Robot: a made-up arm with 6 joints.
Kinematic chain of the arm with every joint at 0, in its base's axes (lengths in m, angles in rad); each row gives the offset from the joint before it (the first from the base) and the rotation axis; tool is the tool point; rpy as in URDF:
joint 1: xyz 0 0 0.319 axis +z
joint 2: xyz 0 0 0 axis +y
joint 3: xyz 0.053 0 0.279 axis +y
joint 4: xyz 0.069 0 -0.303 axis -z
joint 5: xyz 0 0 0 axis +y
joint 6: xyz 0.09 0 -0.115 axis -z
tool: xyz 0 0 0 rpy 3.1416 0 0
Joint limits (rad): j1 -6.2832..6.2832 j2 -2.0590..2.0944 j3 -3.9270..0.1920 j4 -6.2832..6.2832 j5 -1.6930..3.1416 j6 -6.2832..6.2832
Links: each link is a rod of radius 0.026 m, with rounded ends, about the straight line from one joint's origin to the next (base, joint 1, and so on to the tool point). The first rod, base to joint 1, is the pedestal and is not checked.
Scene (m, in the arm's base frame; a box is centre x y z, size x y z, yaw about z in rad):
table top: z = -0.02
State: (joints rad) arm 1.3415 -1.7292 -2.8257 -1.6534 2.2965 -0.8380
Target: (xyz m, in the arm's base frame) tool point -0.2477 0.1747 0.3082
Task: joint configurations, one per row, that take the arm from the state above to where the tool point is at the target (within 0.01 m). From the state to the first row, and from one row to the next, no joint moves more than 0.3 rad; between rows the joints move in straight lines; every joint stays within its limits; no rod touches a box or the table.
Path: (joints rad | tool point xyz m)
1: 1.5462 -1.4616 -2.5531 -1.4961 2.2505 -0.8380 | 0.1323 -0.5428 0.5508
2: 1.7508 -1.1940 -2.2806 -1.3388 2.2045 -0.8380 | 0.2067 -0.3424 0.7499
3: 1.9555 -0.9265 -2.0080 -1.1815 2.1585 -0.8380 | 0.1774 -0.0793 0.8392
4: 2.1601 -0.6589 -1.7354 -1.0243 2.1125 -0.8380 | 0.0508 0.1468 0.8031
5: 2.3648 -0.3913 -1.4629 -0.8670 2.0665 -0.8380 | -0.1112 0.2632 0.6655
6: 2.5695 -0.1237 -1.1903 -0.7097 2.0205 -0.8380 | -0.2282 0.2575 0.4796
7: 2.7741 0.1438 -0.9177 -0.5524 1.9745 -0.8380 | -0.2477 0.1747 0.3082

